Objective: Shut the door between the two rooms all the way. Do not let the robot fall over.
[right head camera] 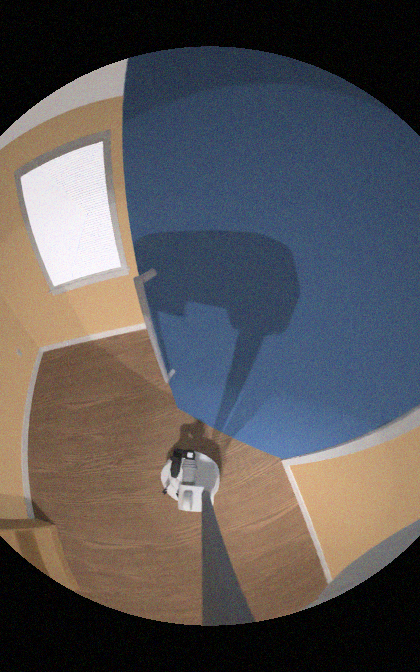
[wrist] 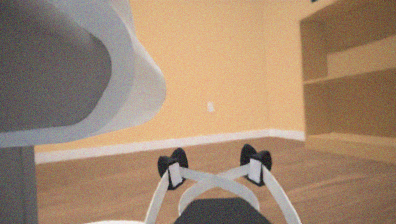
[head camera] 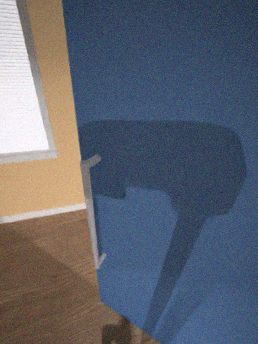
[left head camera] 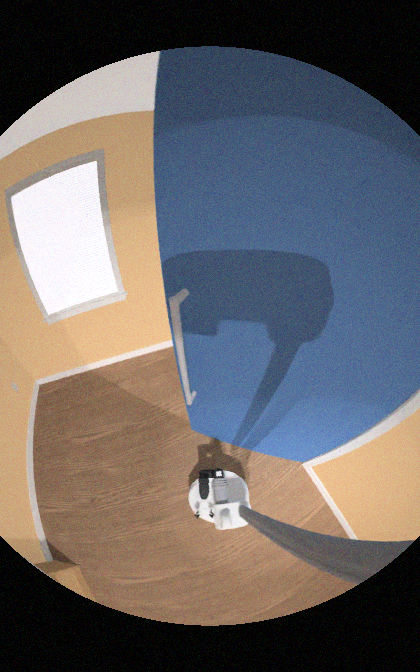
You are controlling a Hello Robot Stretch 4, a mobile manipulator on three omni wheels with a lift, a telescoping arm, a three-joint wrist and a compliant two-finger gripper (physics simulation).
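Observation:
The blue door stands ajar close in front of me, and it fills the right part of the head views. Its grey bar handle is upright near the door's left edge. My robot's shadow falls on the door. My gripper is open with nothing between its fingertips in the wrist view. It is folded in over my base and stands apart from the door and handle.
A white window is in the orange wall beyond the door's left edge. A wooden shelf stands at the right in the wrist view. White baseboard runs along the wall on the right.

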